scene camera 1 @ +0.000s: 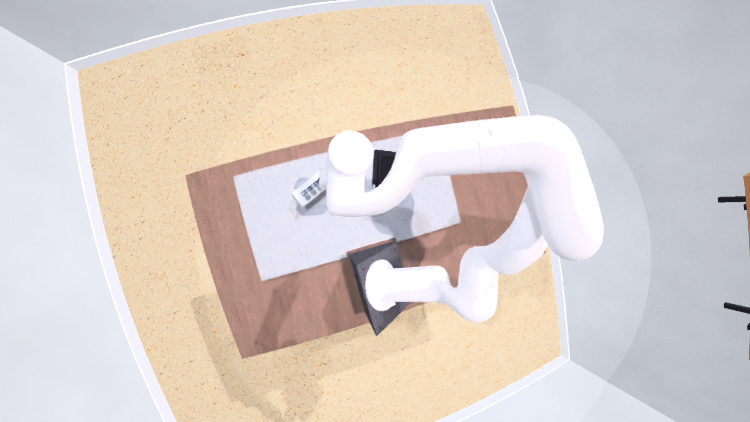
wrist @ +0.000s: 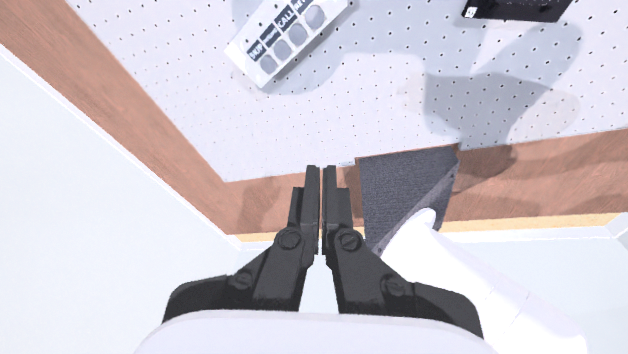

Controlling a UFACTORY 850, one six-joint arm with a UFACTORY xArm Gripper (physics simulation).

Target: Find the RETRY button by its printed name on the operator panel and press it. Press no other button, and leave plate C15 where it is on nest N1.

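Note:
The white operator panel (scene camera 1: 308,195) (wrist: 290,44) lies angled on the pegboard, partly hidden by the arm in the scene view. In the wrist view its round grey buttons sit beside dark labels. One label (wrist: 255,51) reads SKIP, another (wrist: 286,19) reads CALL, and the one between them is unreadable. The label at the top edge (wrist: 300,4) is cut off and seems to start with "RE"; its button (wrist: 315,17) shows. A black unit (scene camera 1: 384,163) (wrist: 517,10), apparently nest N1, is partly visible; plate C15 cannot be told apart. My gripper (wrist: 321,182) is shut and empty, hidden under the arm in the scene view.
The grey pegboard (scene camera 1: 283,246) (wrist: 280,130) lies on a brown wooden surface (scene camera 1: 220,262) (wrist: 125,105). A dark wedge-shaped block (scene camera 1: 361,257) (wrist: 390,185) stands at the pegboard's edge, with a second white arm (scene camera 1: 419,283) (wrist: 450,270) over it.

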